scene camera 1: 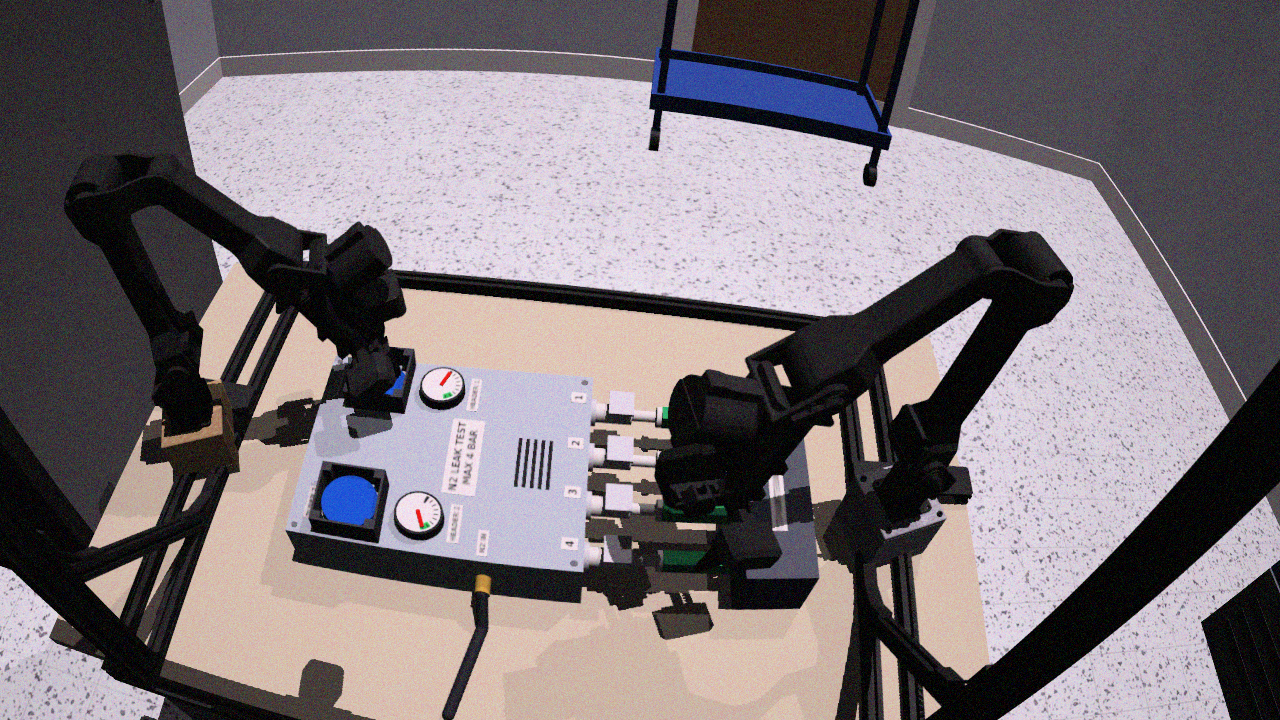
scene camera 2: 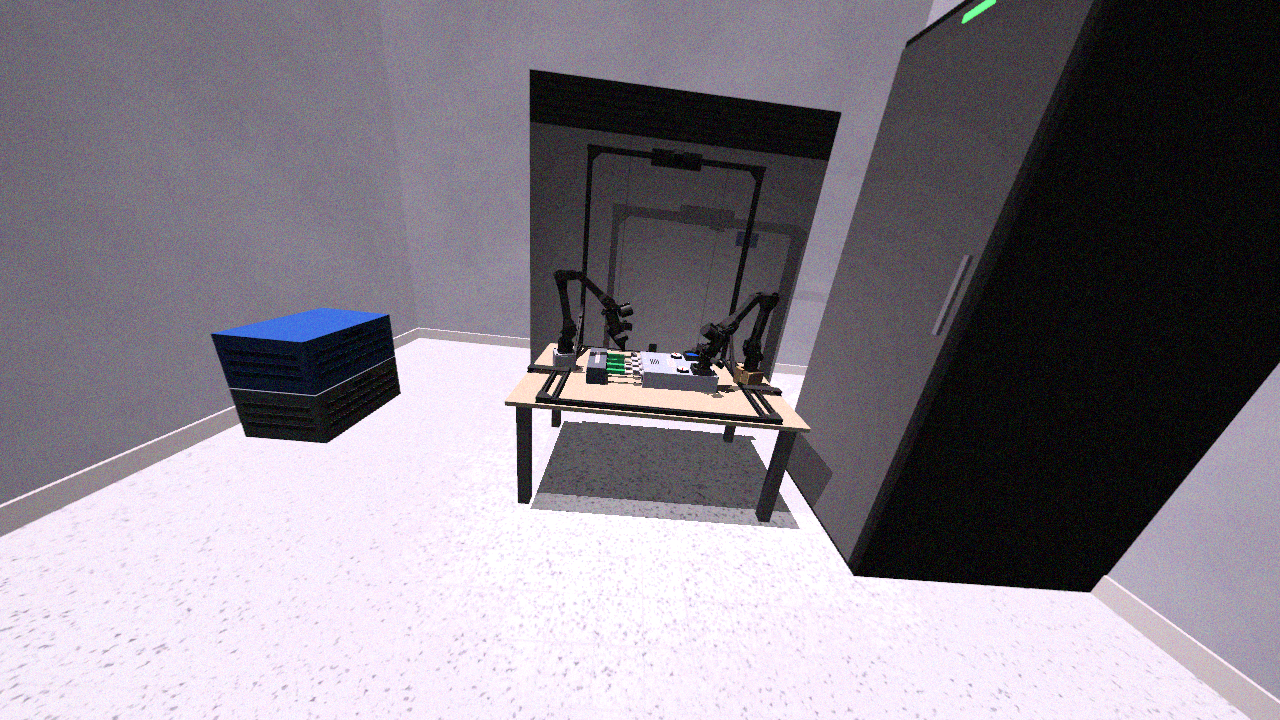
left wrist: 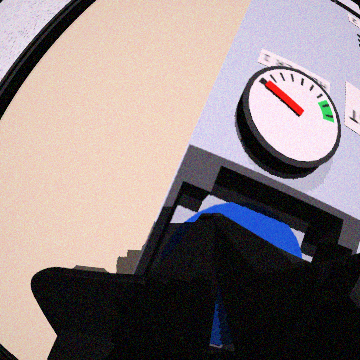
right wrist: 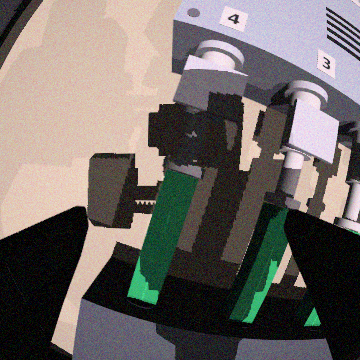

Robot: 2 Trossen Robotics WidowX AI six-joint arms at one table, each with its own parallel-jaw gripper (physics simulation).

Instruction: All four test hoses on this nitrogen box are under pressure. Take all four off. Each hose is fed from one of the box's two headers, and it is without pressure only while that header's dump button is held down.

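Frame: origin at the left arm's base, x up, y ahead, z left, level; metres.
Seen in the pictures: left gripper, fingertip midpoint: [scene camera 1: 398, 373] [scene camera 2: 697, 373] [left wrist: 209, 222]; right gripper, fingertip midpoint: [scene camera 1: 685, 535] [scene camera 2: 621, 348] [right wrist: 189, 219]; left arm's base at its link origin: [scene camera 1: 191, 412] [scene camera 2: 750, 369]; right arm's base at its link origin: [scene camera 1: 902, 497] [scene camera 2: 564, 351].
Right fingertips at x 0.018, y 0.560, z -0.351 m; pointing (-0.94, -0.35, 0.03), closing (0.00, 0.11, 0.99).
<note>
Pixels of each thing's top centre, then the offset from my right fingertips to it. "spot": a spot on its surface instead.
- grey nitrogen box at a spot on its surface: [scene camera 1: 516, 422] spot: dx -0.021, dy -0.117, dz +0.218 m
- upper blue dump button at its top centre: [left wrist: 234, 278] [scene camera 1: 381, 384] dx -0.019, dy -0.271, dz +0.323 m
- lower button at its top centre: [scene camera 1: 349, 500] dx -0.005, dy -0.345, dz +0.148 m
- among them coupler 4 at a spot on its surface: [right wrist: 211, 83] spot: dx -0.024, dy -0.068, dz +0.020 m
- coupler 3 at a spot on its surface: [right wrist: 311, 132] spot: dx -0.024, dy -0.038, dz +0.081 m
- grey block at a spot on its surface: [right wrist: 118, 332] spot: dx -0.021, dy +0.074, dz -0.047 m
- black inlet hose with a brass fitting, surface spot: [scene camera 1: 483, 585] spot: dx -0.053, dy -0.218, dz +0.031 m
The grey nitrogen box [scene camera 1: 516, 422] [scene camera 2: 669, 372] lies on the table. My left gripper [scene camera 1: 379, 400] [left wrist: 209, 222] [scene camera 2: 707, 355] is shut, with its tip down on the upper blue dump button [scene camera 1: 396, 386] [left wrist: 257, 223]. The gauge beside it [scene camera 1: 442, 387] [left wrist: 291, 119] has its red needle far from the green mark. The lower button [scene camera 1: 349, 502] is free, and its gauge [scene camera 1: 419, 515] reads near green. Four couplers sit in ports 1 to 4, among them coupler 4 [right wrist: 211, 83] and coupler 3 [right wrist: 311, 132]. My right gripper [scene camera 1: 687, 536] [right wrist: 189, 219] [scene camera 2: 622, 325] is open and empty above green hoses 4 [right wrist: 164, 232] and 3 [right wrist: 261, 264].
The green hoses run into a grey block [scene camera 1: 790, 550] [right wrist: 118, 332] to the right of the box. A black inlet hose with a brass fitting [scene camera 1: 483, 585] leaves the box's front. A black frame rail [scene camera 1: 876, 429] stands at the right. A blue cart [scene camera 1: 766, 89] stands behind the table.
</note>
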